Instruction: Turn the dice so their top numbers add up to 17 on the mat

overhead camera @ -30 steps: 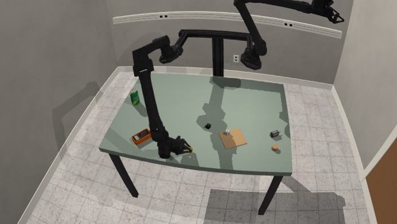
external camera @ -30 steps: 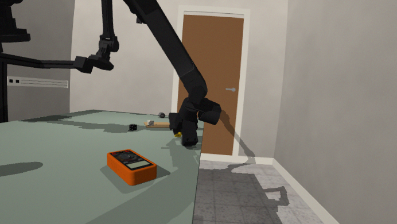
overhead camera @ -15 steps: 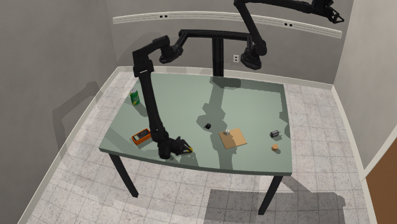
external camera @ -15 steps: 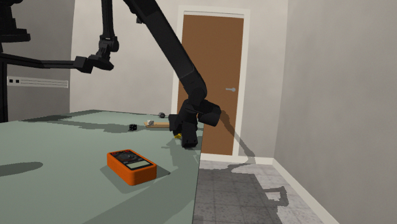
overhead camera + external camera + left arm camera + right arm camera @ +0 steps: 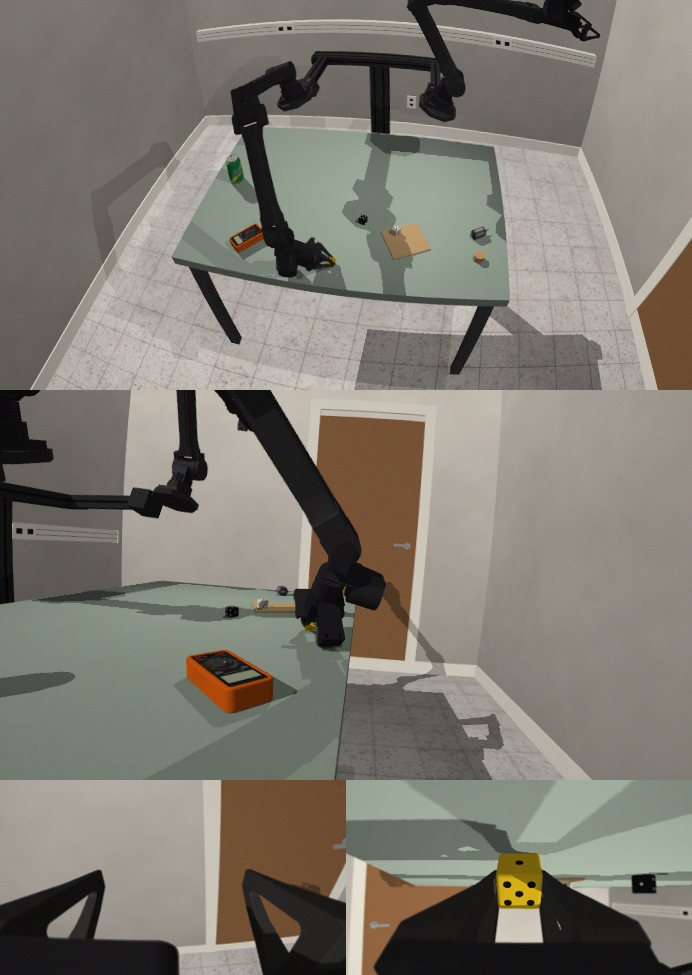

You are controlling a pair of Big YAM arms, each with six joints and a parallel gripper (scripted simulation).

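My right gripper is now right at the yellow die. The rest, counted from my right hand: black die 220 mm behind, 70 mm to the left, 10 mm below; then tan mat 140 mm behind, 240 mm to the left, 20 mm below; then white die 170 mm behind, 200 mm to the left.
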